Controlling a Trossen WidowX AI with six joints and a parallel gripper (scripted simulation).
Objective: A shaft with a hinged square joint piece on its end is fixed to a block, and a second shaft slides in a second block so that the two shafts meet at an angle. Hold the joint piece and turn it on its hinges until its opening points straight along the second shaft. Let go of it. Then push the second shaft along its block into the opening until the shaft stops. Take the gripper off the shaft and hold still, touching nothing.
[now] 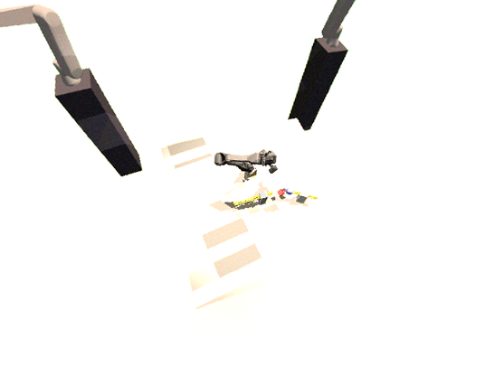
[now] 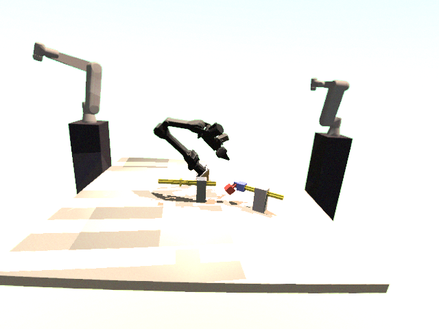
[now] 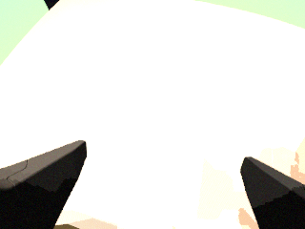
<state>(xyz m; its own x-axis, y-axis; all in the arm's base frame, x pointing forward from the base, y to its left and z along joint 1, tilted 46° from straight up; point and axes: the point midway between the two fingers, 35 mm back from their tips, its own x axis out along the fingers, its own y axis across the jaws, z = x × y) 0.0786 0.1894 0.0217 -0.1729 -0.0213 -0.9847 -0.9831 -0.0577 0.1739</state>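
My gripper tip is 210 mm short of the red joint piece and 110 mm above it.
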